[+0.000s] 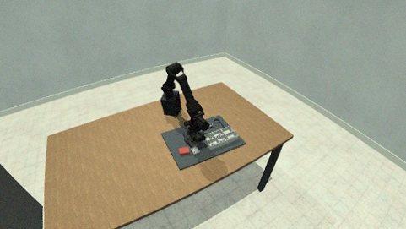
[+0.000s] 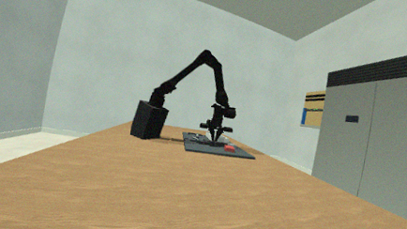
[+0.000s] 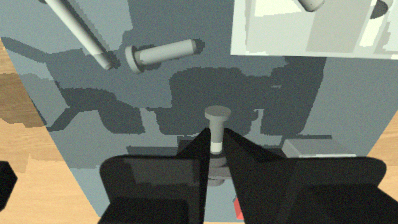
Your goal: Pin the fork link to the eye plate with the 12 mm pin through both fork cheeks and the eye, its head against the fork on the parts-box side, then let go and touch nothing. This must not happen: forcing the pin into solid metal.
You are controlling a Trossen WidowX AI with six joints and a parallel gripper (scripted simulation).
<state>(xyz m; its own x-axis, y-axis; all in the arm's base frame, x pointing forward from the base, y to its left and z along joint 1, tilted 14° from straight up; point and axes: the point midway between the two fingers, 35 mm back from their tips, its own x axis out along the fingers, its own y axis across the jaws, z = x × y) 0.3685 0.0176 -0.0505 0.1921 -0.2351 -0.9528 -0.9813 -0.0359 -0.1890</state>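
Right now the eye plate is 1 cm ahead of my hand, 4 cm to the right of it and 3 cm below it. The rest, counted from my hand: red block: 6 cm ahead, 9 cm to the right, 4 cm below; mat: 6 cm to the left, 5 cm below; parts box: 6 cm ahead, 16 cm to the left, 4 cm below.
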